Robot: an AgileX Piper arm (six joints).
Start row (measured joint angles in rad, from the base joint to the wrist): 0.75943 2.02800 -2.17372 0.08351 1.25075 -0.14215
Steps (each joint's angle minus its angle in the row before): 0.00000 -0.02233 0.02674 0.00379 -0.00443 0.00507; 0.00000 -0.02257 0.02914 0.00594 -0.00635 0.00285; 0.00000 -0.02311 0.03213 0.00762 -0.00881 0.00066; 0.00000 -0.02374 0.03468 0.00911 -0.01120 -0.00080; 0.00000 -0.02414 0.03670 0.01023 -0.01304 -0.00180; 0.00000 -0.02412 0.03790 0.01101 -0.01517 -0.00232; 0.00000 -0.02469 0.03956 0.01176 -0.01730 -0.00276; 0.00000 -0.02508 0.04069 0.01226 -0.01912 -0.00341; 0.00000 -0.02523 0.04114 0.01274 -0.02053 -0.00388; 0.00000 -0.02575 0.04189 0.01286 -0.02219 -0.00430; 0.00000 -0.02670 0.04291 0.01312 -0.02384 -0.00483; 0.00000 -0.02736 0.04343 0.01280 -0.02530 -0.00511; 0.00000 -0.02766 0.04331 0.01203 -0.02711 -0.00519; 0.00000 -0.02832 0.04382 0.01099 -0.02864 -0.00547; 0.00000 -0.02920 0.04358 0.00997 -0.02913 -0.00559; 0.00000 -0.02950 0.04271 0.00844 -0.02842 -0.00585; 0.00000 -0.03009 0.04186 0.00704 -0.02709 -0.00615; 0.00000 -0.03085 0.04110 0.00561 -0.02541 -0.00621; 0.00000 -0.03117 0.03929 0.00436 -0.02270 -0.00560; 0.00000 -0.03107 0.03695 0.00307 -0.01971 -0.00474; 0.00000 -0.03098 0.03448 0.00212 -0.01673 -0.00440
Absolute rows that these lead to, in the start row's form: 0.75943 2.00567 -2.14698 0.08730 1.24632 -0.13708; 0.75943 1.98310 -2.11784 0.09324 1.23997 -0.13423; 0.75943 1.95999 -2.08571 0.10086 1.23116 -0.13357; 0.75943 1.93625 -2.05103 0.10997 1.21996 -0.13437; 0.75943 1.91211 -2.01433 0.12020 1.20692 -0.13617; 0.75943 1.88799 -1.97643 0.13121 1.19175 -0.13849; 0.75943 1.86330 -1.93687 0.14297 1.17445 -0.14125; 0.75943 1.83822 -1.89618 0.15523 1.15533 -0.14466; 0.75943 1.81299 -1.85504 0.16797 1.13480 -0.14854; 0.75943 1.78724 -1.81315 0.18083 1.11261 -0.15284; 0.75943 1.76054 -1.77024 0.19395 1.08877 -0.15767; 0.75943 1.73318 -1.72681 0.20675 1.06347 -0.16278; 0.75943 1.70552 -1.68350 0.21878 1.03636 -0.16797; 0.75943 1.67720 -1.63968 0.22977 1.00772 -0.17344; 0.75943 1.64800 -1.59610 0.23974 0.97859 -0.17903; 0.75943 1.61850 -1.55339 0.24818 0.95017 -0.18488; 0.75943 1.58841 -1.51153 0.25522 0.92308 -0.19103; 0.75943 1.55756 -1.47043 0.26083 0.89767 -0.19724; 0.75943 1.52639 -1.43114 0.26519 0.87497 -0.20284; 0.75943 1.49532 -1.39419 0.26826 0.85526 -0.20758; 0.75943 1.46434 -1.35971 0.27038 0.83853 -0.21198
